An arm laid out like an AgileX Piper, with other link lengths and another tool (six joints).
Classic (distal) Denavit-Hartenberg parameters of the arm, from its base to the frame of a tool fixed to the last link. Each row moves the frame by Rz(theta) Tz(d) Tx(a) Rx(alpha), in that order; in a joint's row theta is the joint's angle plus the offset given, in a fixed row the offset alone. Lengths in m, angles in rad.
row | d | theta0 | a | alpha
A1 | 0.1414 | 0 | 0 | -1.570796
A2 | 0 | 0.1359 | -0.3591 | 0
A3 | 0 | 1.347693 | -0.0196 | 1.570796
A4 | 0.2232 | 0 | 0 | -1.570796
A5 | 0 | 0 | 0 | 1.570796
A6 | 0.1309 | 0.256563 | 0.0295 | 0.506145
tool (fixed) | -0.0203 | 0 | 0 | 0
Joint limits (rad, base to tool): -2.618..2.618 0..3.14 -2.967..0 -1.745..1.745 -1.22..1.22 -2.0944..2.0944
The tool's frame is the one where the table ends.
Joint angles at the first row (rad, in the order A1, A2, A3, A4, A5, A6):
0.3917, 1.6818, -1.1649, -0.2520, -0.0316, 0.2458
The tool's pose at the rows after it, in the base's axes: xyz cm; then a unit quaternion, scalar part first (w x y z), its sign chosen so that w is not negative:
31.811, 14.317, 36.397, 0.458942, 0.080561, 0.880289, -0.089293
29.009, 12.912, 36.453, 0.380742, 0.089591, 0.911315, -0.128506
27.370, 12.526, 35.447, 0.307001, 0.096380, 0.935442, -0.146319
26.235, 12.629, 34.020, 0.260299, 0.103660, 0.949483, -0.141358
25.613, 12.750, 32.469, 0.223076, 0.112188, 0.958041, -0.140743
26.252, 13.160, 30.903, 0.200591, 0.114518, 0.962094, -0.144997
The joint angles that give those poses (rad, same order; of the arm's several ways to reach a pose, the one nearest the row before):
0.3917, 1.5683, -1.1649, -0.2343, 0.2531, 0.2458
0.3917, 1.5161, -1.1649, -0.1957, 0.4854, 0.2499
0.3917, 1.5101, -1.1503, -0.1388, 0.6248, 0.2543
0.3917, 1.5101, -1.0985, -0.0752, 0.6489, 0.2548
0.3917, 1.5227, -1.0495, -0.0380, 0.6489, 0.2686
0.3917, 1.5679, -1.0352, -0.0246, 0.6316, 0.2765

